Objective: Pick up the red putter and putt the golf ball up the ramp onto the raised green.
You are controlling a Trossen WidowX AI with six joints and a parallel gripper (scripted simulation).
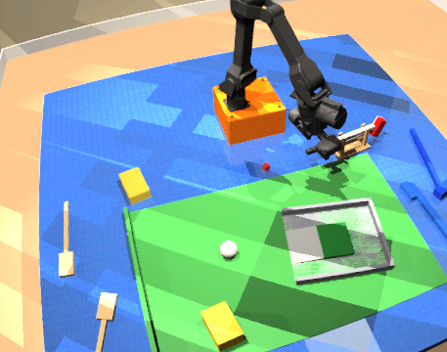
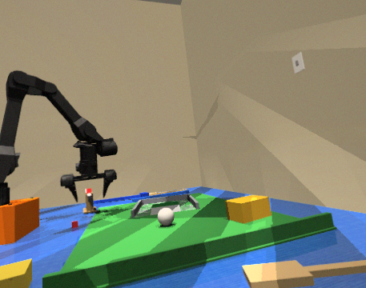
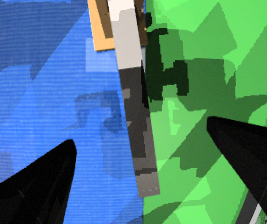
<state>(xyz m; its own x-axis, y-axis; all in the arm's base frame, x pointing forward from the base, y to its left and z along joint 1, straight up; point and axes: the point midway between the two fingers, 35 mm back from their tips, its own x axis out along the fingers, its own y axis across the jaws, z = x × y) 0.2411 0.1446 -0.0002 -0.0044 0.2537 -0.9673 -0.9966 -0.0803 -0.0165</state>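
Right now my gripper tip is 20 mm past the red putter and 110 mm to the right of it. The rest, counted from my gripper tip: wooden rack (10 mm behind, 130 mm to the left, 20 mm below); small red cube (40 mm behind, 140 mm to the right, 50 mm below); white golf ball (190 mm ahead, 340 mm to the right, 40 mm below).
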